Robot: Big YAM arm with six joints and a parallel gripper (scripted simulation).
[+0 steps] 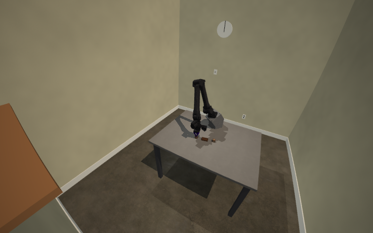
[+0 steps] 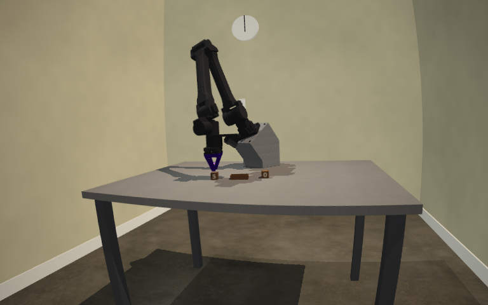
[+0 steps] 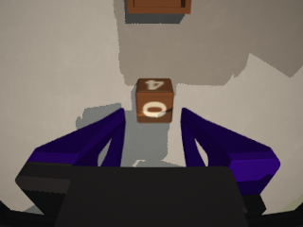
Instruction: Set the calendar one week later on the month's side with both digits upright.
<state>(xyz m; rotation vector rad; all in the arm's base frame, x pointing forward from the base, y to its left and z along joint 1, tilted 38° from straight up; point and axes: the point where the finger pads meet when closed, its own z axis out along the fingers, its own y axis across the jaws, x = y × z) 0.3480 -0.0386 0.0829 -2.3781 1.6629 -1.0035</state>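
The brown tray is 20 mm behind my hand, 100 mm to the left of it and 40 mm below it.
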